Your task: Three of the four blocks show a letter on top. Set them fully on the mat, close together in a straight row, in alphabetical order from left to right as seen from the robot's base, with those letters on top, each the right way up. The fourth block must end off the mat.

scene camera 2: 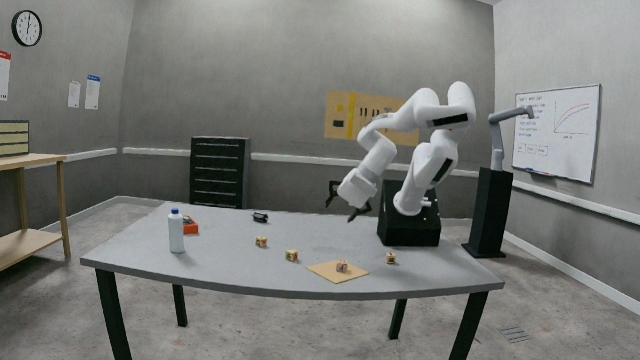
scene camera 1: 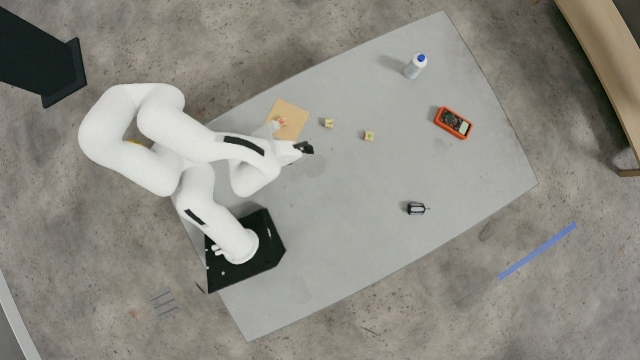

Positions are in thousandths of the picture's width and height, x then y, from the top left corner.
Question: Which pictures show the tan mat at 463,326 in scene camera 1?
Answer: Scene camera 2 and scene camera 1: all of them.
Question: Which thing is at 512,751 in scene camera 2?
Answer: A tan mat.
